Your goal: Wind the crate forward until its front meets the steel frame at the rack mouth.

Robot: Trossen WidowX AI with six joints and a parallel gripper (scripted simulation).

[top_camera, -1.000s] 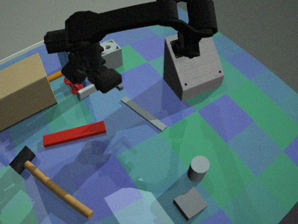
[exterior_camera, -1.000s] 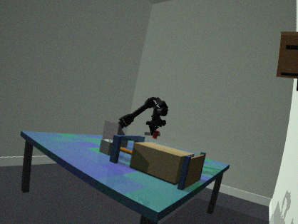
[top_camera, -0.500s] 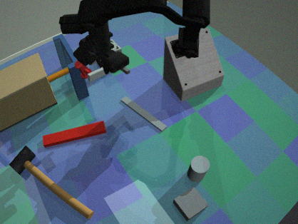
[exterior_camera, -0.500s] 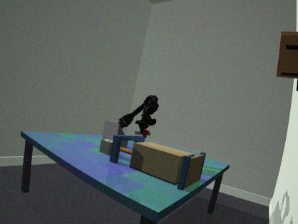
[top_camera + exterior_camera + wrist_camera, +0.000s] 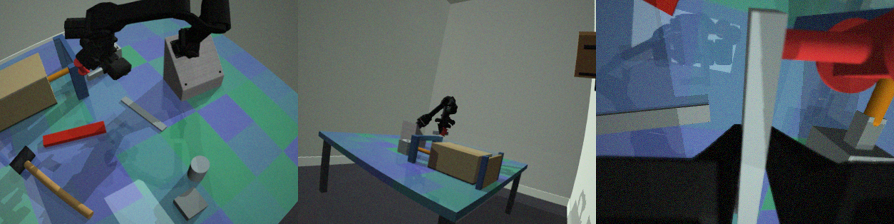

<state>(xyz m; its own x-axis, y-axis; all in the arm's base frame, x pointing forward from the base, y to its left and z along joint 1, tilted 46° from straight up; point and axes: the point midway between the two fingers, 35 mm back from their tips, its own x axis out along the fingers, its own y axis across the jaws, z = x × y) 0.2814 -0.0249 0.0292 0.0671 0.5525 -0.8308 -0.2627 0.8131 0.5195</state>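
My gripper tip is 6 cm short of the red knob, 2 cm to the left of it and 2 cm below it. Also, from my gripper tip: grey flat bar: 16 cm below, 9 cm to the left, 9 cm behind; crank handle: 1 cm ahead, 1 cm above; red bar: 17 cm ahead, 16 cm below, 6 cm to the left.
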